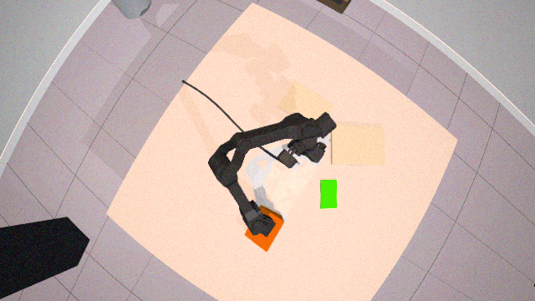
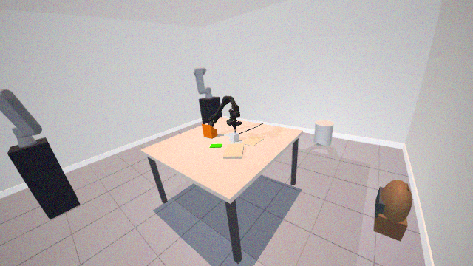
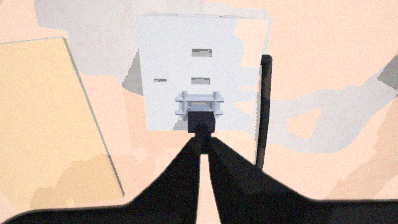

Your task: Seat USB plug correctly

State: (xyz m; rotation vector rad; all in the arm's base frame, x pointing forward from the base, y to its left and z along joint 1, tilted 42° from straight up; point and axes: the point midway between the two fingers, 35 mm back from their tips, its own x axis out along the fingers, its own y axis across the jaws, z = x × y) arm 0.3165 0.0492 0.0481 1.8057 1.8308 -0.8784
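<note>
My gripper tip is 2 cm above the black USB plug. Also, from my gripper tip: tan flat pad: 19 cm ahead, 5 cm to the left, 11 cm below; then thick tan block: 17 cm ahead, 23 cm to the right, 10 cm below; then green block: 8 cm behind, 23 cm to the right, 11 cm below.
</note>
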